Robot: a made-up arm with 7 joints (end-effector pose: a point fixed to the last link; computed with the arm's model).
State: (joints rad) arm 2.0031 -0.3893 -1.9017 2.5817 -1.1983 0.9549 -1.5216
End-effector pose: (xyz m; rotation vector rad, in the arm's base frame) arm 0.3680 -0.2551 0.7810 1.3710 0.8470 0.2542
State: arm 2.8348 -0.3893 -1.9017 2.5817 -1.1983 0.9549 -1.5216
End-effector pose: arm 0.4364 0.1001 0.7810 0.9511 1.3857 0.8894
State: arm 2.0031 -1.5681 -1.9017 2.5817 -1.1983 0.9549 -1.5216
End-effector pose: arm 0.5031 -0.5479 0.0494 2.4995 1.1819 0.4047
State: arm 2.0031 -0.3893 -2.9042 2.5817 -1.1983 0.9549 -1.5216
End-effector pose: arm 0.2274 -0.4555 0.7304 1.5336 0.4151 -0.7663
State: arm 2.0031 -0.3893 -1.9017 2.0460 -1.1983 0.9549 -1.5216
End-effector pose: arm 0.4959 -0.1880 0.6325 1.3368 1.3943 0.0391
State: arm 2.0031 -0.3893 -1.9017 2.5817 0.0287 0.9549 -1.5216
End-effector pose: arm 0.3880 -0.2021 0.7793 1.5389 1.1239 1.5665
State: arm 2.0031 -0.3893 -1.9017 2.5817 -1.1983 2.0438 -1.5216
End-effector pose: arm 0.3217 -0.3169 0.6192 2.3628 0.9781 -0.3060
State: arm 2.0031 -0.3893 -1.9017 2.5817 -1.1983 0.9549 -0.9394
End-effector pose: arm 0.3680 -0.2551 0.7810 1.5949 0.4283 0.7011
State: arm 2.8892 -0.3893 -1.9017 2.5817 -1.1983 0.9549 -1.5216
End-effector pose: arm 0.4303 0.1237 0.7810 0.9171 1.4172 0.9301
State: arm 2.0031 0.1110 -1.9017 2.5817 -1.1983 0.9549 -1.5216
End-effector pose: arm 0.2262 0.0522 0.8916 0.9026 0.6779 0.1869
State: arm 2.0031 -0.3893 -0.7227 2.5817 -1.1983 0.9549 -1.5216
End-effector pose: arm 0.2349 -0.0228 0.8904 0.8429 1.1644 1.4266
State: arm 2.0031 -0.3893 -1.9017 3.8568 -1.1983 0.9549 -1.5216
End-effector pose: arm -0.0967 -0.2858 0.7680 1.1739 -0.4605 0.6532
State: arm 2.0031 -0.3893 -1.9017 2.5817 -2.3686 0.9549 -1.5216
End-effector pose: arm 0.3273 -0.2596 0.8167 0.9154 0.4289 -0.8419
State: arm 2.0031 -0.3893 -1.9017 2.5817 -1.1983 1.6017 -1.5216
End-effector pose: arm 0.3570 -0.3094 0.6860 1.9668 0.9441 -0.0540
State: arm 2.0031 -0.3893 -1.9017 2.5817 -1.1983 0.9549 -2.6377
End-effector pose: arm 0.3680 -0.2551 0.7810 0.7270 1.4698 -0.6078
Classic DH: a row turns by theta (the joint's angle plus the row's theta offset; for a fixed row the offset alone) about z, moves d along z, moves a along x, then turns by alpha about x. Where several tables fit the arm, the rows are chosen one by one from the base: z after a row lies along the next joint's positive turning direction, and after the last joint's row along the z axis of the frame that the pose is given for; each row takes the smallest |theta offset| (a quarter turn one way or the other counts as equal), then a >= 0, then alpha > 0; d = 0 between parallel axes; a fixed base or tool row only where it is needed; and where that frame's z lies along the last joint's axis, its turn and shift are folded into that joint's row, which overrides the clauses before.
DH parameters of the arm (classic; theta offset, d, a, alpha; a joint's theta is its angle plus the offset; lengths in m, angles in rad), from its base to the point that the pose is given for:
joint 1: 0 0.174 0 -1.5708
joint 2: 0 0 0 1.5708
joint 3: 0 0.36 0.077 1.5708
joint 4: 0 0 0.051 1.5708
joint 5: 0 0.224 0 1.5708
joint 6: 0 0 0.107 -1.5708
joint 7: 0 0.136 0 0

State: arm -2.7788 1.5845 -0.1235 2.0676 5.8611 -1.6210 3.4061
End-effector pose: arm -0.5094 -0.2378 0.0675 1.2479 0.6587 -2.0067
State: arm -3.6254 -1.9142 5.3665 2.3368 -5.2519 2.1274 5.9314
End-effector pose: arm 0.5642 -0.1487 0.2747 0.3430 -0.6742 -0.2371
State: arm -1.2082 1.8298 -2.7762 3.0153 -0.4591 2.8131 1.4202
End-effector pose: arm 0.1796 -0.4771 0.2287 -1.0920 -0.1743 0.2182
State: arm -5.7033 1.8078 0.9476 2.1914 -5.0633 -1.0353 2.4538
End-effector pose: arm 0.3876 0.3131 -0.1865 0.8090 2.5764 0.1213
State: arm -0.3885 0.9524 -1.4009 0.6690 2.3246 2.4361 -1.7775
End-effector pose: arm 0.2186 -0.4139 0.2122 -1.7815 0.6633 -2.1629
